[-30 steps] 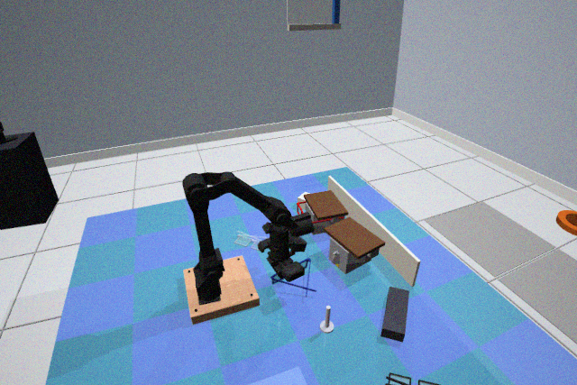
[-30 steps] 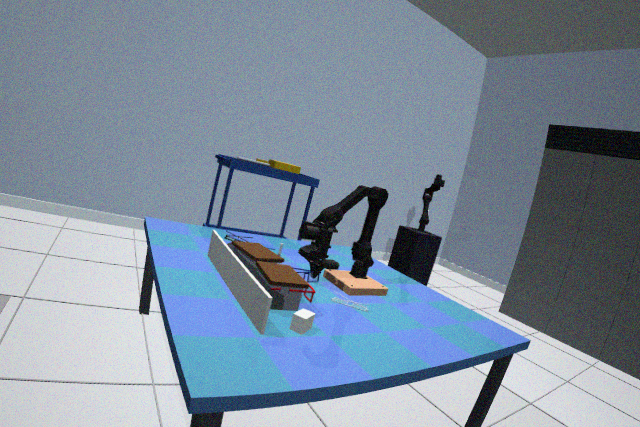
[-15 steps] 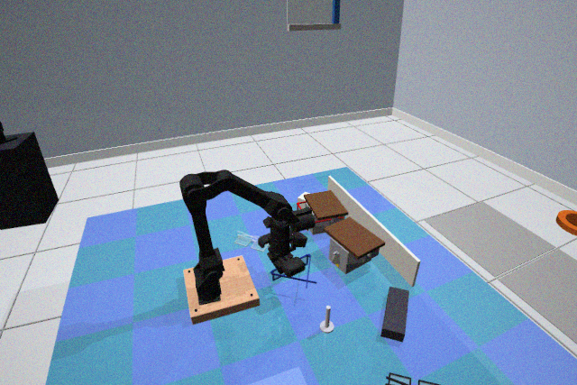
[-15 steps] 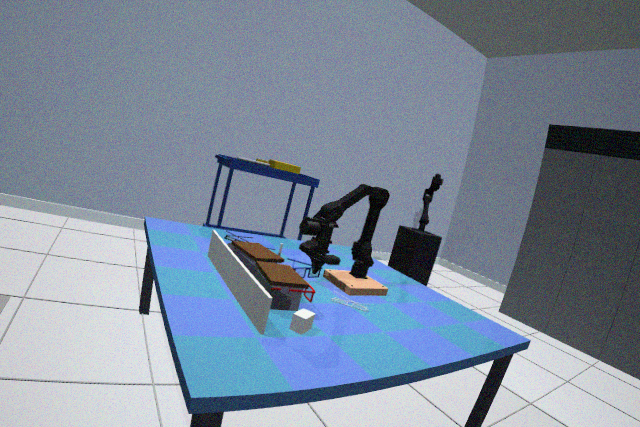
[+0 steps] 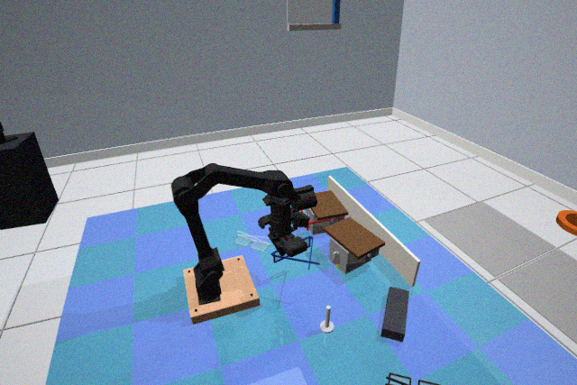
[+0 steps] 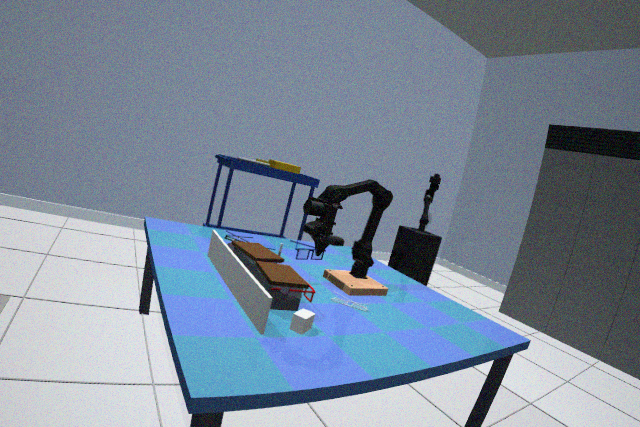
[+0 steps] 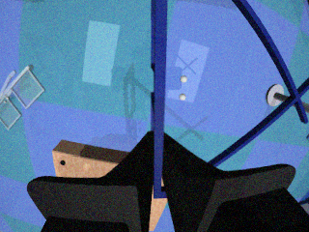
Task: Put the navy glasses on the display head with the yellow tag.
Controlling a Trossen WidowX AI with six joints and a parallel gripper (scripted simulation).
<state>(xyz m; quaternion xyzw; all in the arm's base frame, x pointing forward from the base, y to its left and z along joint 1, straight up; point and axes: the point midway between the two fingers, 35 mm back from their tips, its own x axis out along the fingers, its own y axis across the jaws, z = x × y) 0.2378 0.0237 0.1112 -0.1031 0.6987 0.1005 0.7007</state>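
The white peg lies 210 mm to the right of my gripper tip, 90 mm below it and 70 mm ahead of it. Also, from my gripper tip: long white board (370 mm ahead, 140 mm to the left, 60 mm below); then clear glasses (210 mm to the left, 90 mm below, 60 mm behind); then dark box (270 mm ahead, 240 mm to the right, 90 mm below).
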